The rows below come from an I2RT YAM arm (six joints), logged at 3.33 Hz.
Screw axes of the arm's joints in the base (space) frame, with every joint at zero. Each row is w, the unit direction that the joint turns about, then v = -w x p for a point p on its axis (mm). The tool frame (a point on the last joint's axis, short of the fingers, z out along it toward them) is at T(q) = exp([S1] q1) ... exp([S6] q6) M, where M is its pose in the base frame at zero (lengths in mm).
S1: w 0 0 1 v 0 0 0
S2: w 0 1 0 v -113.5 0 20
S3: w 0 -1 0 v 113.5 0 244
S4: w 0 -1 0 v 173.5 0 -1
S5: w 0 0 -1 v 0 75 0
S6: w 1 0 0 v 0 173.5 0
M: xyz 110.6 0 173.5 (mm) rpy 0 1.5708 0 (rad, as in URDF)
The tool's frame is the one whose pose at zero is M.
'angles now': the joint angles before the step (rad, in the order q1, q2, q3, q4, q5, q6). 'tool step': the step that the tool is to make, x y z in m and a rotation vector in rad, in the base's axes. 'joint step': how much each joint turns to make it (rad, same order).
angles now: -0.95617 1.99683 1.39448 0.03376 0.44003 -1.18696
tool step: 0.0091 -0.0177 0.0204 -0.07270 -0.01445 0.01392
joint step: -0.00599 0.03970 0.11154 0.01282 -0.00219 -0.03962
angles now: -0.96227 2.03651 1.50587 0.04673 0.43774 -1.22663
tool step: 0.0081 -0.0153 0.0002 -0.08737 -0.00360 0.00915
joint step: -0.00374 0.05847 0.05098 0.10400 0.00809 -0.05300
